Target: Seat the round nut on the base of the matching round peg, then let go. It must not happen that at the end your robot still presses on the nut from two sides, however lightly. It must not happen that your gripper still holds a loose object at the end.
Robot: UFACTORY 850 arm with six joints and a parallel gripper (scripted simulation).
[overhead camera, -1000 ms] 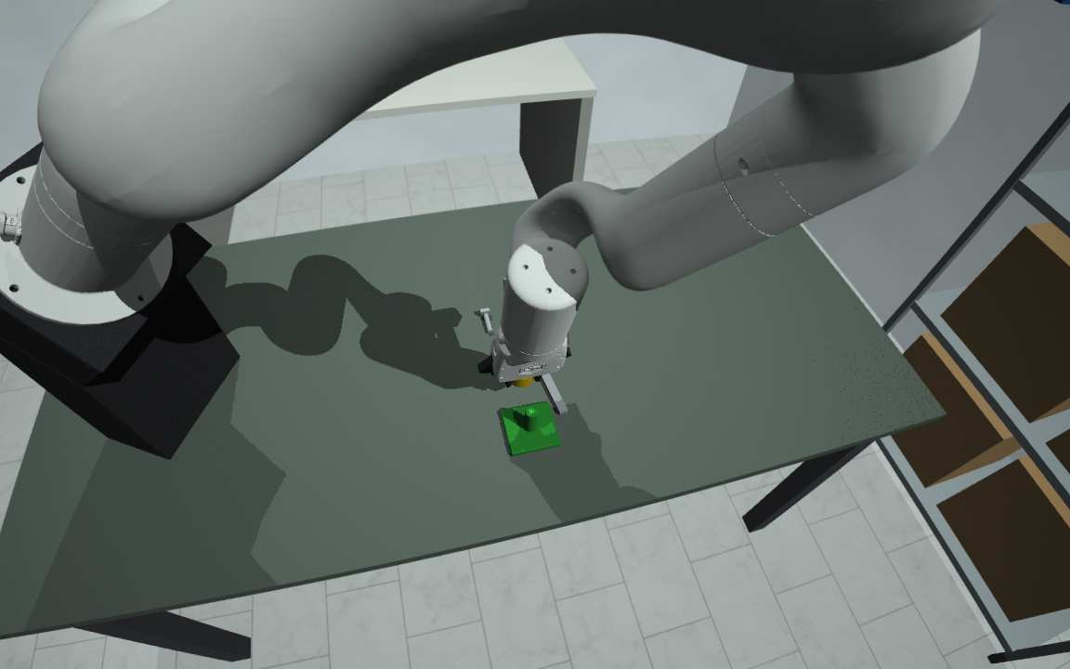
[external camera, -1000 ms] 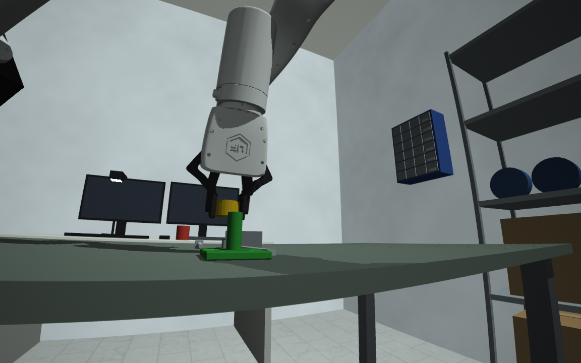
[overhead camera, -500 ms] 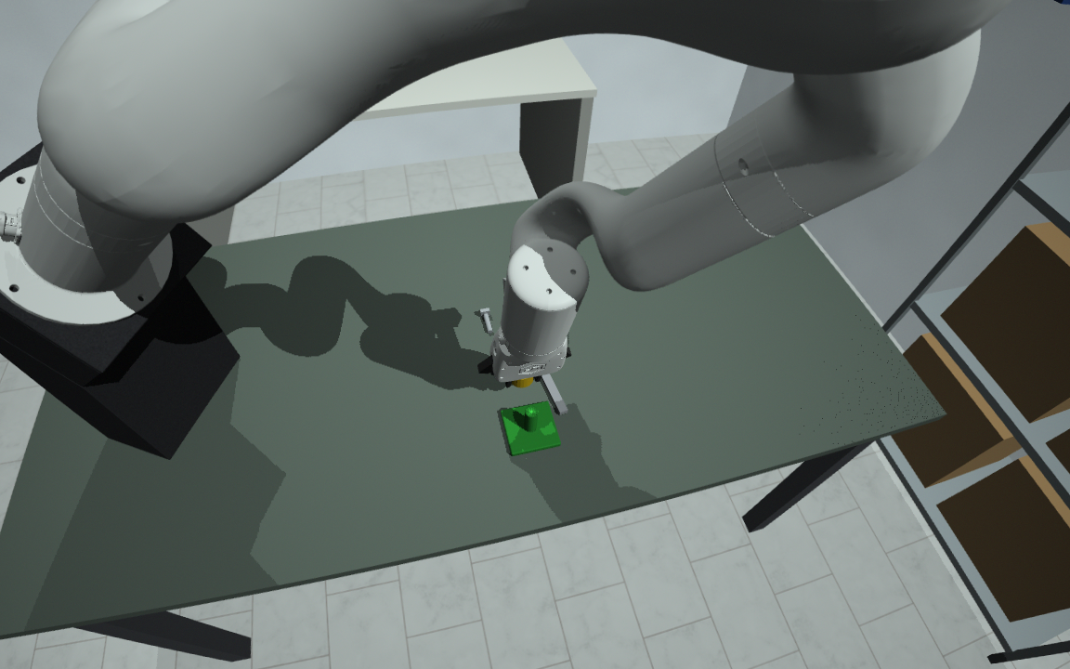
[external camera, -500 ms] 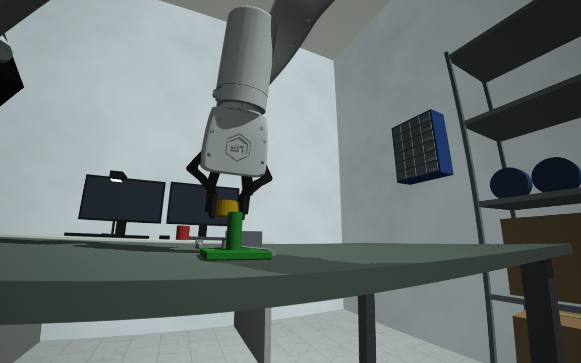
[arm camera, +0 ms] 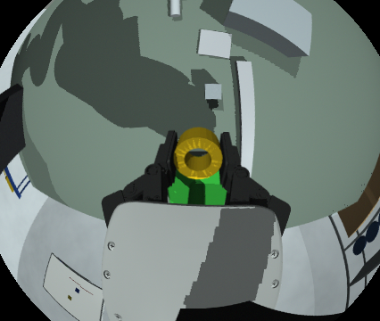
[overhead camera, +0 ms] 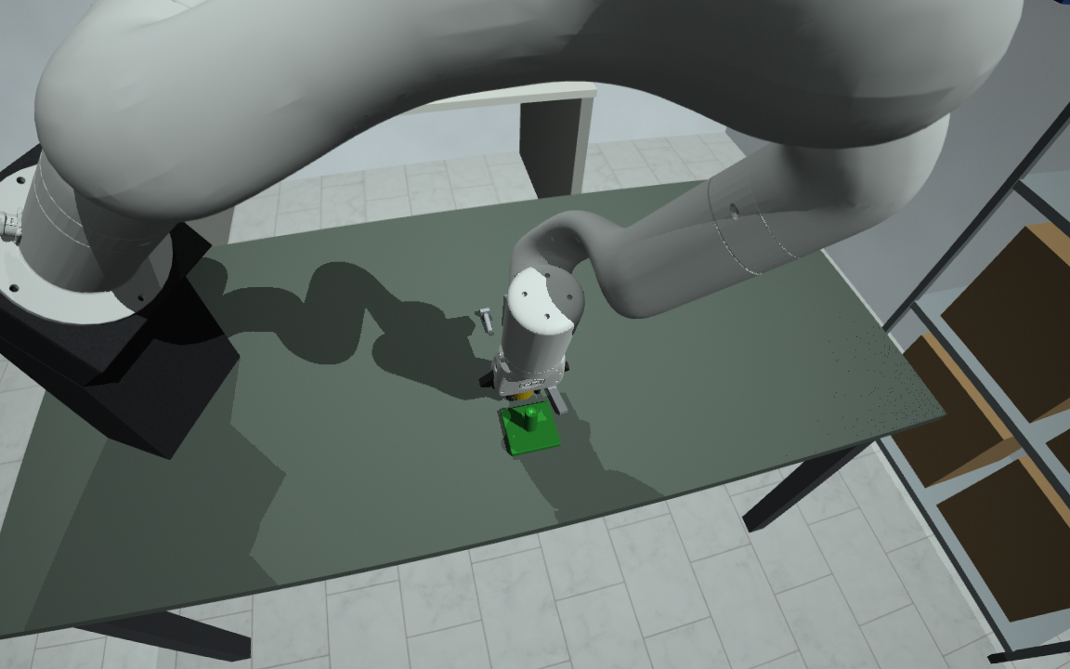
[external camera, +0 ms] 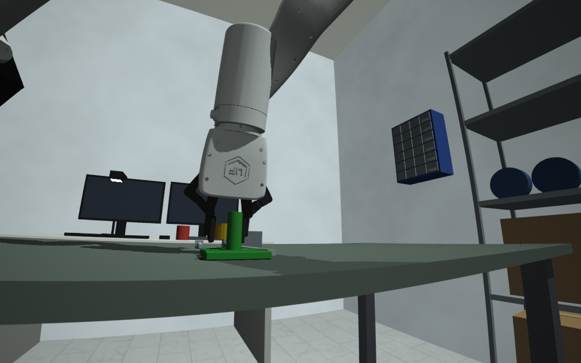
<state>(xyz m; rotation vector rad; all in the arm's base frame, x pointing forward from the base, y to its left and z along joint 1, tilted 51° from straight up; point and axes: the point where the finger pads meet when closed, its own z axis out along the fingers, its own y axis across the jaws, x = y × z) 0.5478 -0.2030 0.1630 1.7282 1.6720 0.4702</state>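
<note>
My gripper is now 50 mm to the right of the small grey cube, 30 mm short of it and 30 mm above it. The rest, counted from my hand: grey bolt 170 mm to the left, 40 mm ahead, 30 mm below; then grey bar 50 mm ahead, 30 mm below; then grey block 120 mm to the left, 120 mm ahead, 20 mm below.
</note>
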